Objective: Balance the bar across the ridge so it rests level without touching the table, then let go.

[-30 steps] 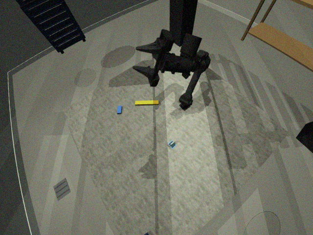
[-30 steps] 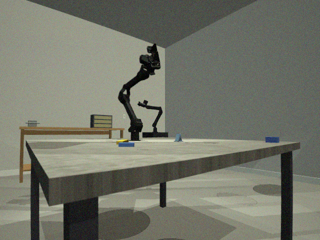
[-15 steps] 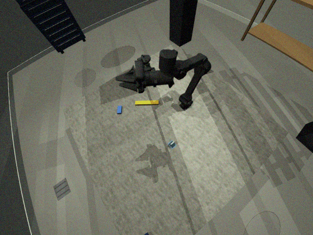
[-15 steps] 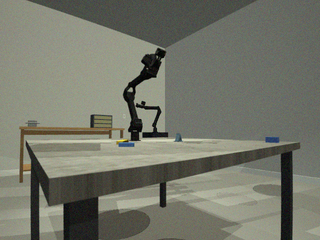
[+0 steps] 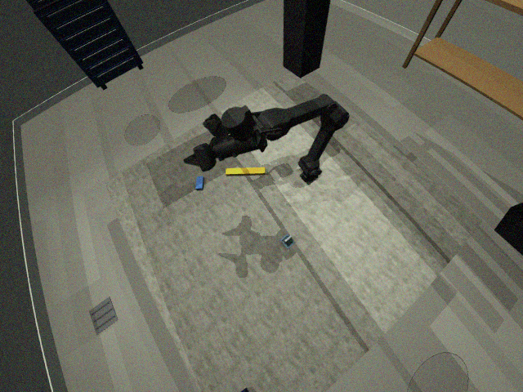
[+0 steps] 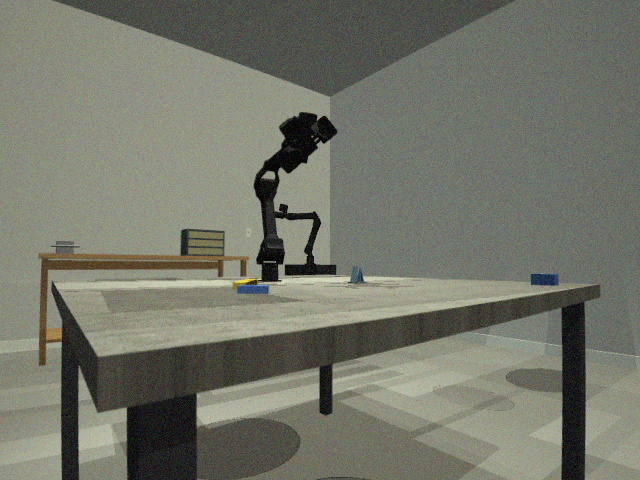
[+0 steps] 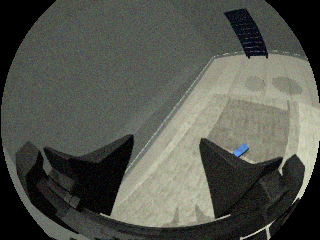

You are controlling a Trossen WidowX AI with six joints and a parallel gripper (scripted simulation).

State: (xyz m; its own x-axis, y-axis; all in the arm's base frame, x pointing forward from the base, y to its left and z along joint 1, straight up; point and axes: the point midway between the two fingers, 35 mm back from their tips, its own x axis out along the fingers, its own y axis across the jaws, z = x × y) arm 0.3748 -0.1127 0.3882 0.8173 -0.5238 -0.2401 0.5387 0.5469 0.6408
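Now: gripper tip 37 cm above the yellow bar, 18 cm past it and 8 cm to the left of it. The rest, counted from my gripper tip: flat blue block: 37 cm below, 17 cm to the right, 2 cm ahead.
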